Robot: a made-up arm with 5 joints.
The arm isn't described. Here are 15 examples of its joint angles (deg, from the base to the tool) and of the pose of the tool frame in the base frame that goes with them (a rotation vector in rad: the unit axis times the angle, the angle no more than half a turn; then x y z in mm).
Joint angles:
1: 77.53 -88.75 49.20 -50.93 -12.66
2: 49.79 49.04 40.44 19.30 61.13
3: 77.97 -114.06 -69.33 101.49 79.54
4: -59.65 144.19 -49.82 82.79 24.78
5: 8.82 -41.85 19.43 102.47 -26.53
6: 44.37 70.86 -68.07 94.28 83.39
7: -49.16 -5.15 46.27 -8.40 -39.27
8: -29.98 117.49 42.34 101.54 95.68
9: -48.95 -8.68 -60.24 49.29 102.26
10: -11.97 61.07 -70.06 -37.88 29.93
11: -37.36 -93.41 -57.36 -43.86 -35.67
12: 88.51 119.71 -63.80 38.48 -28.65
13: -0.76 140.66 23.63 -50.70 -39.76
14: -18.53 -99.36 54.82 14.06 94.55
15: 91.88 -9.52 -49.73 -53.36 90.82
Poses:
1: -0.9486 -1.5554 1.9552 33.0 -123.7 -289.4
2: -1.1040 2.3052 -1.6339 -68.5 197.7 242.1
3: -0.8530 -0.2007 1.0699 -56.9 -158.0 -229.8
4: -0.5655 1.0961 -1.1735 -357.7 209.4 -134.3
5: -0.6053 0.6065 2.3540 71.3 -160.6 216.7
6: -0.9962 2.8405 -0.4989 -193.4 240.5 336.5
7: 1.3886 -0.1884 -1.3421 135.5 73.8 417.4
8: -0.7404 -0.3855 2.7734 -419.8 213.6 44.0
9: 1.2003 1.4657 -1.9620 104.1 105.9 258.4
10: -0.2345 0.8730 0.8650 -140.4 431.3 204.1
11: 0.6265 -0.7899 -0.4581 -168.4 -124.4 492.7
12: -0.9813 -1.4670 -1.9257 -37.0 -171.0 457.3
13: -0.7109 1.8733 1.4800 -532.4 143.4 290.9
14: -1.0920 -0.9866 -0.1415 -60.4 -170.6 308.8
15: -0.1826 2.1586 0.2233 96.9 322.0 -38.4
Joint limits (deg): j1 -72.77..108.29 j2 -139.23..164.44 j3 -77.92..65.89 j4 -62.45..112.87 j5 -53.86..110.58
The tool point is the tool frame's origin. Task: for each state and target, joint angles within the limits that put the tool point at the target. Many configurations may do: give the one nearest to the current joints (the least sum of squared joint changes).
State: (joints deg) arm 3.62 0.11 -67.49 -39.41 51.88
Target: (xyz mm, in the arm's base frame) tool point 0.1 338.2 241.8
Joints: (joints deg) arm 38.42 44.66 -43.43 -31.74 68.87
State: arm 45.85 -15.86 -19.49 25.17 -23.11
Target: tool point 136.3 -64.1 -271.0
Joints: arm 77.55 -63.57 -15.76 27.36 -19.76
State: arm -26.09 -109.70 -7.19 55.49 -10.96
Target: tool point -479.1 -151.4 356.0
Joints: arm -51.16 -113.97 -25.11 37.94 -28.31
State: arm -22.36 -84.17 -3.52 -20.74 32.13
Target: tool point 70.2 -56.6 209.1
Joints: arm -10.82 -44.27 25.83 -17.34 87.33
